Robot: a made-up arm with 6 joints. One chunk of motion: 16 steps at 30 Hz.
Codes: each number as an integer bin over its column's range. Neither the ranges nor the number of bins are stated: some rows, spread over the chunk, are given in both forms.
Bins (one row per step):
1: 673 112 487 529 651 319
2: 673 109 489 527 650 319
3: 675 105 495 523 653 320
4: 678 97 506 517 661 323
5: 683 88 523 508 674 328
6: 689 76 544 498 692 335
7: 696 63 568 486 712 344
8: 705 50 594 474 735 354
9: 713 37 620 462 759 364
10: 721 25 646 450 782 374
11: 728 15 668 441 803 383
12: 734 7 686 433 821 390
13: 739 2 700 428 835 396
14: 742 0 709 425 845 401
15: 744 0 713 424 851 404
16: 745 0 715 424 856 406
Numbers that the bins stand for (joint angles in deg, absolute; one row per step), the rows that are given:
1: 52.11 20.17 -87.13 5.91 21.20 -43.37
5: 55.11 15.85 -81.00 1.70 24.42 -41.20
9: 64.12 6.66 -64.49 -7.51 36.32 -32.56
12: 70.43 1.26 -53.26 -13.31 45.00 -26.31
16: 73.73 0.00 -48.33 -15.11 49.90 -22.46
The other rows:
2: 52.11 19.63 -86.79 5.50 21.06 -43.37
3: 52.71 18.91 -85.77 4.70 21.48 -43.13
4: 53.61 17.47 -83.89 3.50 22.60 -42.41
6: 56.91 13.69 -77.43 -0.30 26.94 -39.52
7: 59.01 11.35 -73.34 -2.70 29.74 -37.36
8: 61.72 9.00 -68.92 -5.10 32.96 -34.96
10: 66.52 4.50 -60.07 -9.91 39.54 -30.15
11: 68.62 2.70 -56.33 -11.71 42.48 -27.99
13: 71.93 0.36 -50.88 -14.31 46.96 -24.87
14: 72.83 0.00 -49.35 -14.91 48.36 -23.67
15: 73.43 0.00 -48.67 -15.11 49.20 -22.94

